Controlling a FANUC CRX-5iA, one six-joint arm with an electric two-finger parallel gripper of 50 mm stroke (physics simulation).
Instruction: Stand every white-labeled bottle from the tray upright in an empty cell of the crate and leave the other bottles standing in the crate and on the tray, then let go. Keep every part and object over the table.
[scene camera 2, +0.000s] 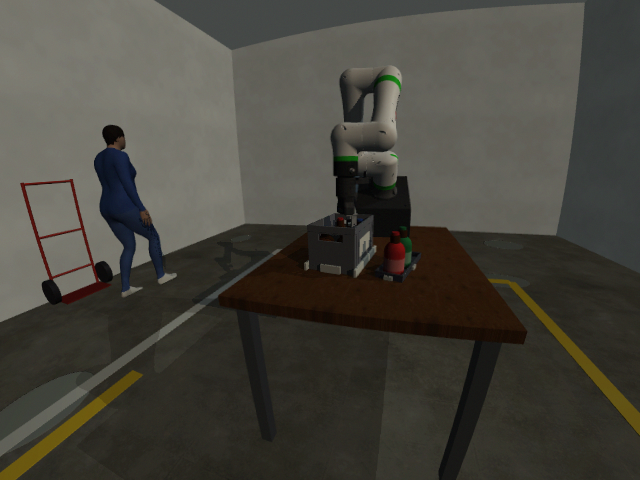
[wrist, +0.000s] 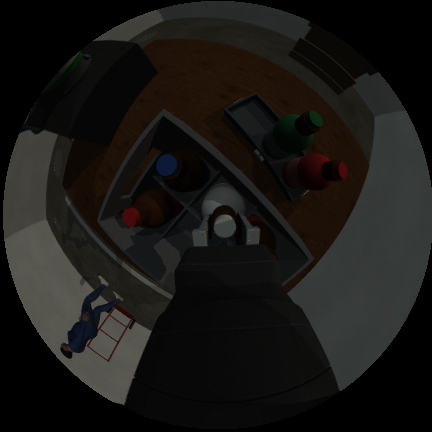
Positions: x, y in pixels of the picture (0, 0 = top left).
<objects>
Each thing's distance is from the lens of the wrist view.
my gripper (wrist: 223, 220): 0.17 m
green bottle (wrist: 292, 133): 0.23 m
white-labeled bottle (wrist: 222, 200): 0.17 m
The marked spots on the green bottle and the white-labeled bottle are 0.16 m apart.
</objects>
